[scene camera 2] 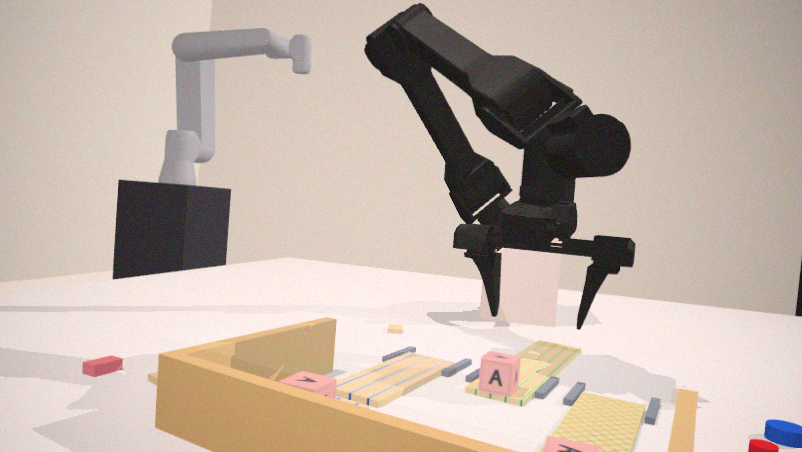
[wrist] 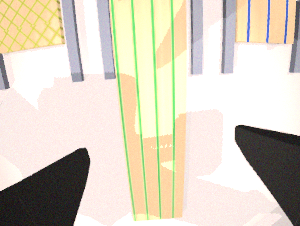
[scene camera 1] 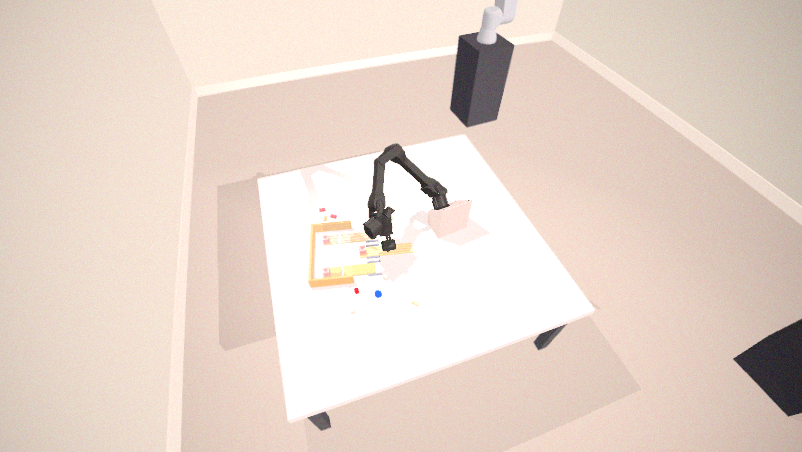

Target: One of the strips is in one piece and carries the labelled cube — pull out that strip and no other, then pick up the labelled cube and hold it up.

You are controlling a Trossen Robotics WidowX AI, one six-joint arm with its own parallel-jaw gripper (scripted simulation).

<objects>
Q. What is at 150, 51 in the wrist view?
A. A green-lined strip.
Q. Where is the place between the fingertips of my gripper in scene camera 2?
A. At 535, 322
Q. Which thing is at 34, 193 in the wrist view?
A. My gripper.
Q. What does my gripper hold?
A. Nothing.
</objects>
